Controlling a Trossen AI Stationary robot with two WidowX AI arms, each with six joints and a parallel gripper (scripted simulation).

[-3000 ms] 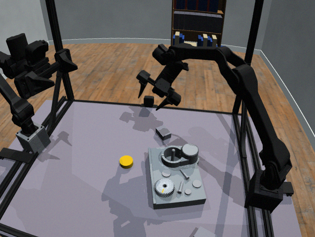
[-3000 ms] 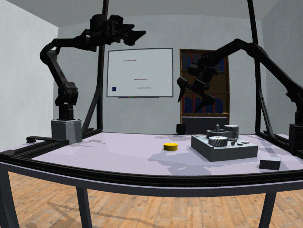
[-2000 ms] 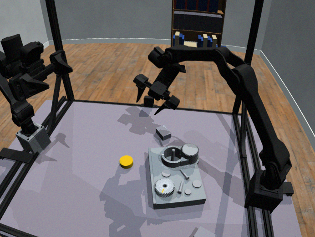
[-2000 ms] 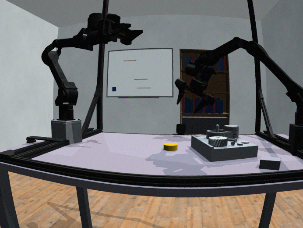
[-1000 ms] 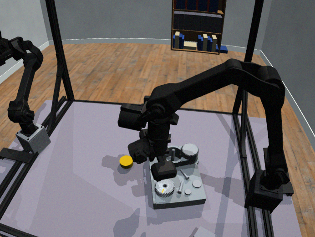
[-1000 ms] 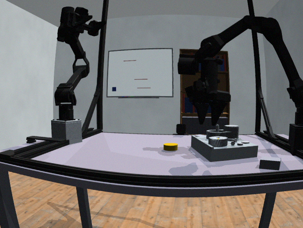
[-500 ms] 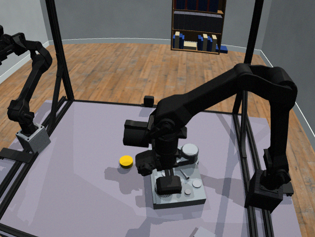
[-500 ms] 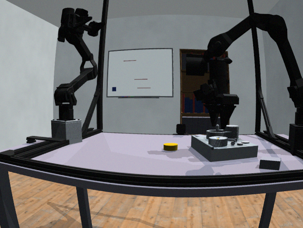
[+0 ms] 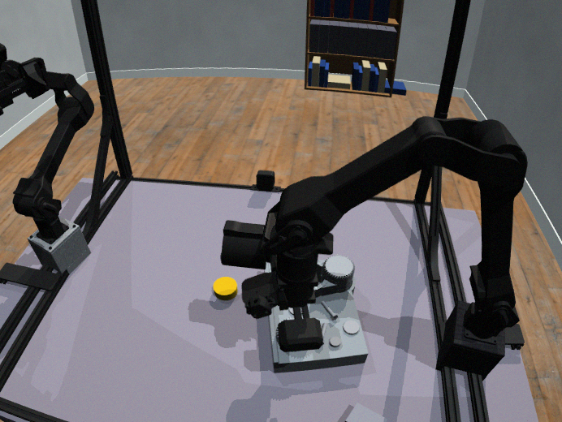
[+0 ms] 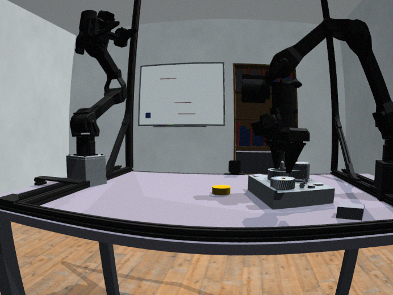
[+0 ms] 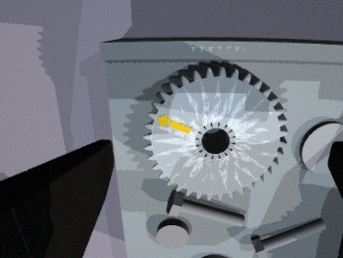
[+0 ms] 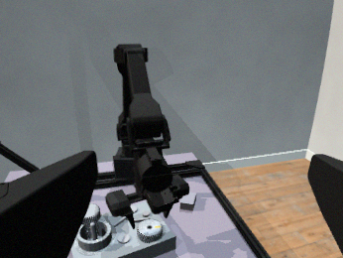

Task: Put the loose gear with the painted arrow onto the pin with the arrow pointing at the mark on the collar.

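Right now the gear is 60 mm below my left hand. The rest, counted from my left hand: yellow disc (100 mm behind, 170 mm to the right, 100 mm below); pin (140 mm behind, 70 mm below).
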